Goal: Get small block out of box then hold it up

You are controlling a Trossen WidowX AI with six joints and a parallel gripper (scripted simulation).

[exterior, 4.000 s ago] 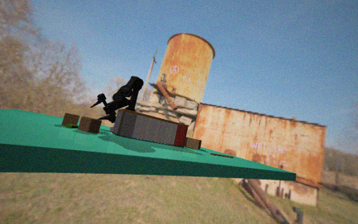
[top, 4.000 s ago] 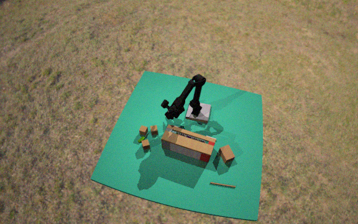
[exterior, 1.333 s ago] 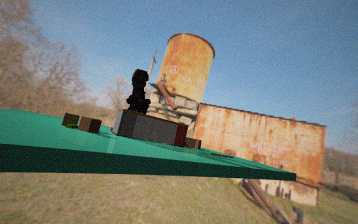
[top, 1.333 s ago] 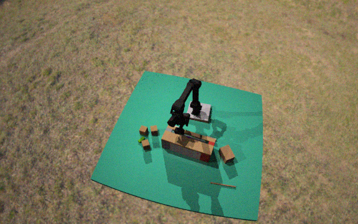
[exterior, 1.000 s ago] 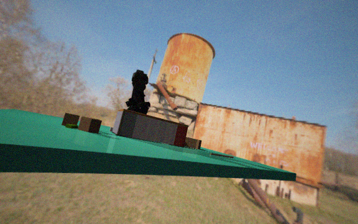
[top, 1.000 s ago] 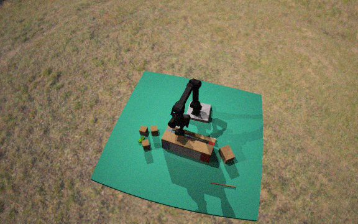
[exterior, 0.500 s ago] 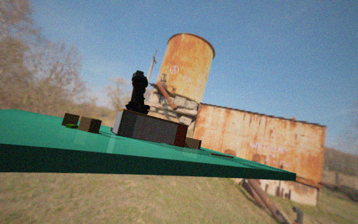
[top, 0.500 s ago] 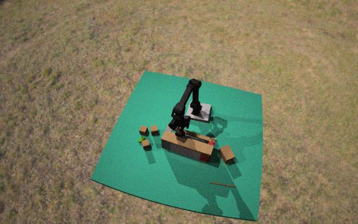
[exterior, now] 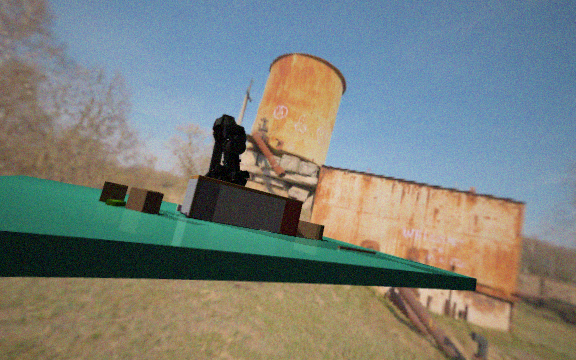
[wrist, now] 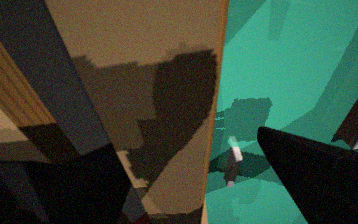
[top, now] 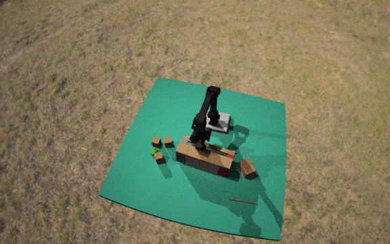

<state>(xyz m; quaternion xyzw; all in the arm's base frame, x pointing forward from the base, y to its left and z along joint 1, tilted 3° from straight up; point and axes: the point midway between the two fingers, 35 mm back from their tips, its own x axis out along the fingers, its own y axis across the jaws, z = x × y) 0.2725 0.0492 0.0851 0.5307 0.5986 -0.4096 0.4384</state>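
Right now my gripper tip is 5 cm short of the purple block and 3 cm to the right of it. Round my gripper tip: thin stick: 25 cm ahead, 40 cm to the left, 8 cm below; then brown block: 1 cm ahead, 33 cm to the left, 6 cm below; then box: 3 cm ahead, 2 cm to the left, 2 cm below.
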